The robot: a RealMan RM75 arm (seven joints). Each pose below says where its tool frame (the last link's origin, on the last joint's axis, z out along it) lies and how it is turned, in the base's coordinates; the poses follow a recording.
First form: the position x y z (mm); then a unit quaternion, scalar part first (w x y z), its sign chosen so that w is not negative.
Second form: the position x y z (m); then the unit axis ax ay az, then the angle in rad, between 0 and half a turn. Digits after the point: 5 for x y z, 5 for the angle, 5 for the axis.
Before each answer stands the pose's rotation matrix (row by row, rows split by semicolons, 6 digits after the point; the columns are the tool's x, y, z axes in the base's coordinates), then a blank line. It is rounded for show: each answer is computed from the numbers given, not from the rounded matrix.
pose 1, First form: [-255.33, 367.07, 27.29, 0.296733, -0.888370, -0.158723, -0.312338]
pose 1, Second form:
0.754504 0.467372 0.460747; 0.096648 -0.773513 0.626368; 0.649140 -0.428067 -0.628789

[-0.25533, 0.36707, 0.02729, -0.93027, -0.16621, -0.32707, 2.53905]
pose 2, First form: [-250.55, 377.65, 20.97, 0.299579, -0.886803, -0.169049, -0.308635]
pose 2, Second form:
0.752334 0.484747 0.446110; 0.114905 -0.763350 0.635684; 0.648684 -0.426986 -0.629994

[-0.25055, 0.37765, 0.02097, -0.92949, -0.17719, -0.32349, 2.53309]
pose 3, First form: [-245.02, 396.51, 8.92, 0.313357, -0.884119, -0.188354, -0.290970]
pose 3, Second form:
0.759718 0.515410 0.396460; 0.150700 -0.732660 0.663701; 0.632548 -0.444479 -0.634288

[-0.24502, 0.39651, 0.00892, -0.93101, -0.19834, -0.30640, 2.50414]
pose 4, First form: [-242.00, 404.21, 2.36, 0.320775, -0.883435, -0.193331, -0.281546]
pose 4, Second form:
0.766710 0.522217 0.373424; 0.160965 -0.719453 0.675632; 0.621487 -0.457905 -0.635670

[-0.24200, 0.40421, 0.00236, -0.93272, -0.20412, -0.29725, 2.48850]
